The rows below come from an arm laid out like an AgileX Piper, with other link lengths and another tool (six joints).
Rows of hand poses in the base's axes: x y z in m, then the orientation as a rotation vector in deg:
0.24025 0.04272 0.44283 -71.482 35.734 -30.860
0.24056 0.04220 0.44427 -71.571 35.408 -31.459
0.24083 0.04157 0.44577 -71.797 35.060 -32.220
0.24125 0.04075 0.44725 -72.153 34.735 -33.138
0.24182 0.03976 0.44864 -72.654 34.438 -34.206
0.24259 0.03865 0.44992 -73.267 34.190 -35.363
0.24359 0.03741 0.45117 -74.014 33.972 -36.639
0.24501 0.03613 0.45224 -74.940 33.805 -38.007
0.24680 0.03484 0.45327 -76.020 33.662 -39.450
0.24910 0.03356 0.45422 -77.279 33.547 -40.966
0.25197 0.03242 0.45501 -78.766 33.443 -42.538
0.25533 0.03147 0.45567 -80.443 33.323 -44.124
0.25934 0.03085 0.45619 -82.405 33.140 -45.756
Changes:
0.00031 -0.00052 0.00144 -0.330 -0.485 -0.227
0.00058 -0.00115 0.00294 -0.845 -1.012 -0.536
0.00100 -0.00197 0.00442 -1.533 -1.549 -0.949
0.00157 -0.00296 0.00581 -2.405 -2.082 -1.463
0.00234 -0.00407 0.00709 -3.406 -2.576 -2.050
0.00334 -0.00531 0.00834 -4.570 -3.051 -2.717
0.00476 -0.00659 0.00941 -5.924 -3.462 -3.451
0.00655 -0.00788 0.01044 -7.444 -3.828 -4.227
0.00885 -0.00916 0.01139 -9.148 -4.134 -5.042
0.01172 -0.01030 0.01218 -11.077 -4.367 -5.868
0.01508 -0.01125 0.01284 -13.182 -4.538 -6.667
0.01909 -0.01187 0.01336 -15.565 -4.659 -7.424

